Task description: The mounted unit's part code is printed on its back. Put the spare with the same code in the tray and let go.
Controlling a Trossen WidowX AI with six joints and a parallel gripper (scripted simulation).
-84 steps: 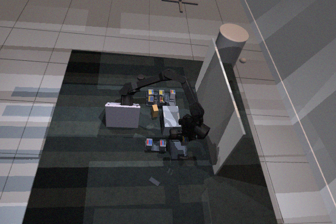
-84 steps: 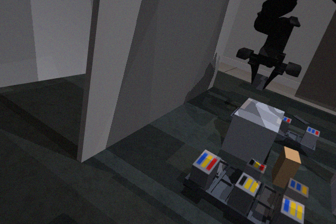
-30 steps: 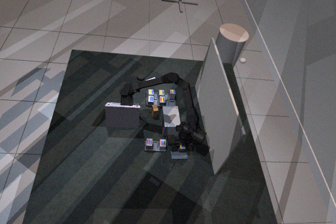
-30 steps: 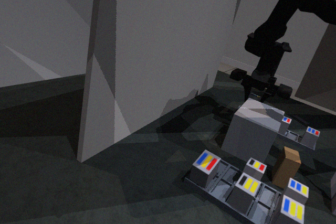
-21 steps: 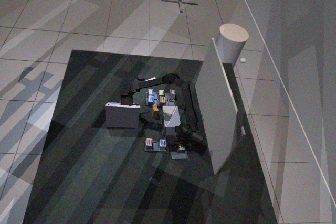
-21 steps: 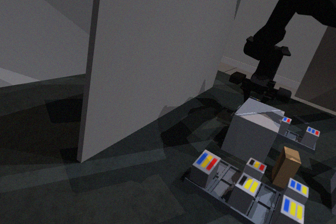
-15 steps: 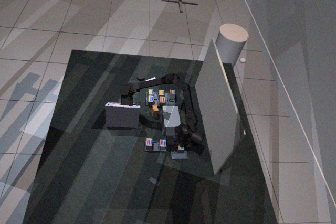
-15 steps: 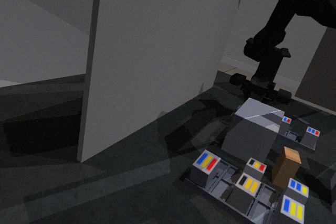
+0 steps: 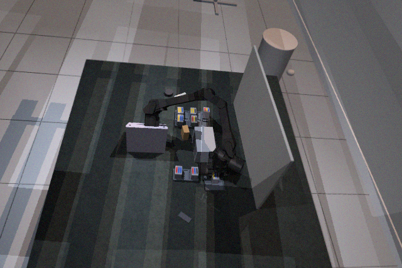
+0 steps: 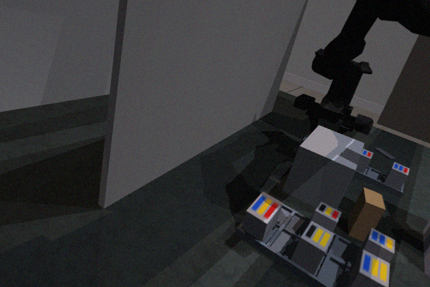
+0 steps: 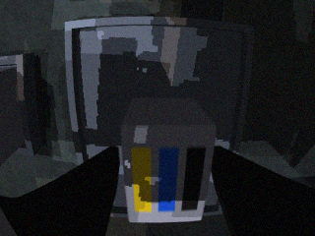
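My gripper tip is 20 mm below the grey spare block. Round my gripper tip: mounted unit 190 mm to the left, 30 mm behind, 30 mm above; grey tray 20 mm below; rack 140 mm behind, 30 mm to the left, 20 mm below.
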